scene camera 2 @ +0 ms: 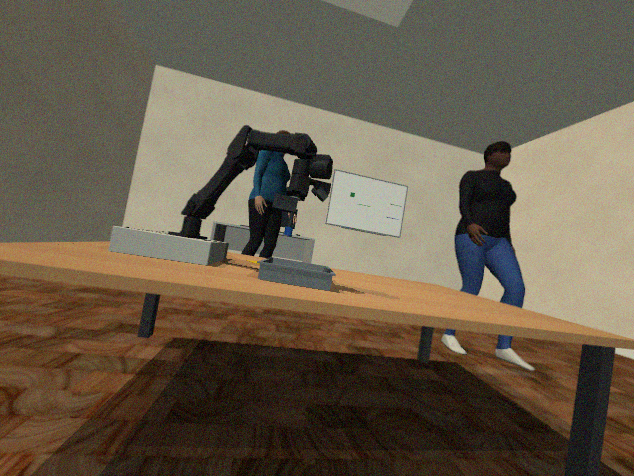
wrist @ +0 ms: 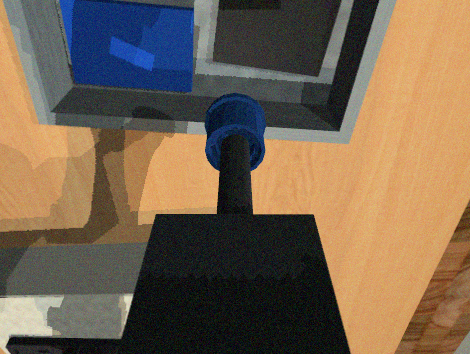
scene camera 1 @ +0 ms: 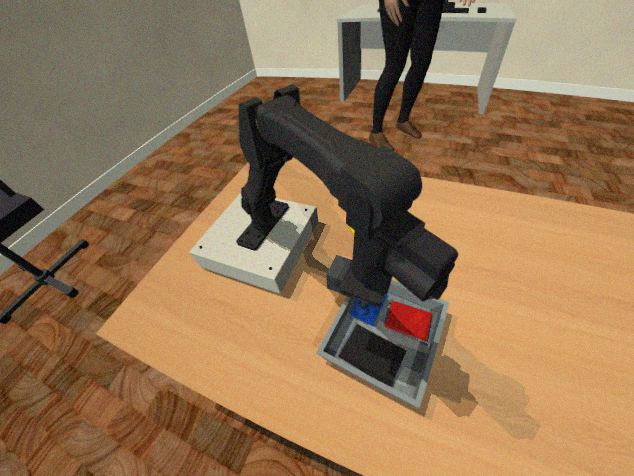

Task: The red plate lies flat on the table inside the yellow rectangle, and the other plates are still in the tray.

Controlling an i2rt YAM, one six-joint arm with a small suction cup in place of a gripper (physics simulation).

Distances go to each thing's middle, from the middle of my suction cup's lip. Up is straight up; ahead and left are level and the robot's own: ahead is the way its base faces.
Labels:
Right now my suction cup is 120 mm above the grey tray (scene camera 1: 409, 384), 50 mm short of it and 20 mm to the right of it. The rest, counted from my suction cup: blue plate (wrist: 155, 52) 140 mm below, 80 mm to the left, 10 mm behind; red plate (scene camera 1: 403, 318) 140 mm below, 100 mm ahead, 70 mm to the left; black plate (scene camera 1: 375, 356) 140 mm below, 40 mm to the right, 40 mm ahead.

